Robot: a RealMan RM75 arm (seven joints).
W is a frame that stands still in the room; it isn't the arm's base.
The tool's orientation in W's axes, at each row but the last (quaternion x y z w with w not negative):
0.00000 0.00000 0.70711 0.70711
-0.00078 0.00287 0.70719 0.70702
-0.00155 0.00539 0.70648 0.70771
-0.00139 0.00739 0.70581 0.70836
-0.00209 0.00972 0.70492 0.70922
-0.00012 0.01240 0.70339 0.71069
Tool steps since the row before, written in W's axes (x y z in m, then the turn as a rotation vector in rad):
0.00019 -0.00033 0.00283 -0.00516 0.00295 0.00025
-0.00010 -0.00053 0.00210 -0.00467 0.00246 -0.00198
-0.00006 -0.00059 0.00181 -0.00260 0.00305 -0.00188
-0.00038 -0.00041 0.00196 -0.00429 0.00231 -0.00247
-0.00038 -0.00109 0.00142 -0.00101 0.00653 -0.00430
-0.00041 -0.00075 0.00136 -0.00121 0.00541 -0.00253
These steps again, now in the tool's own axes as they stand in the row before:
-0.00033 -0.00019 0.00283 0.00295 0.00516 0.00025
-0.00054 0.00011 0.00210 0.00247 0.00466 -0.00198
-0.00061 0.00007 0.00180 0.00306 0.00260 -0.00186
-0.00044 0.00040 0.00195 0.00233 0.00428 -0.00248
-0.00112 0.00039 0.00140 0.00659 0.00100 -0.00420
-0.00078 0.00043 0.00134 0.00544 0.00122 -0.00246

